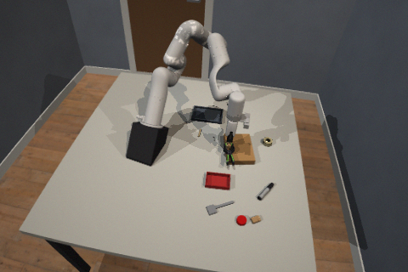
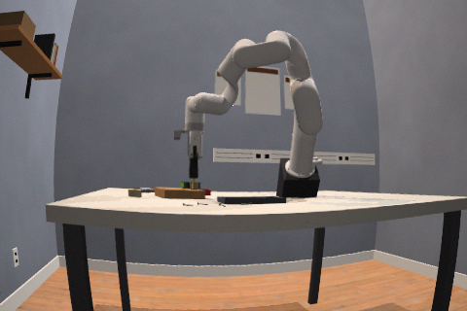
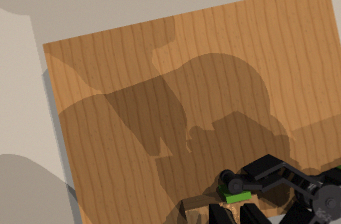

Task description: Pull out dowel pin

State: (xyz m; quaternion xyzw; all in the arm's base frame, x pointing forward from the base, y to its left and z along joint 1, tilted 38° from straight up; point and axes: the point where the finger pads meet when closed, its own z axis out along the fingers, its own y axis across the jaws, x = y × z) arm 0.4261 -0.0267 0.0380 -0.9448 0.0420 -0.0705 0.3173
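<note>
The dowel pin is 2 cm below my hand. The rest, counted from my hand: red tray: 23 cm to the right, 9 cm below, 4 cm behind; then small wooden block: 5 cm below; then loose dowel: 17 cm behind, 10 cm to the left, 9 cm below.
</note>
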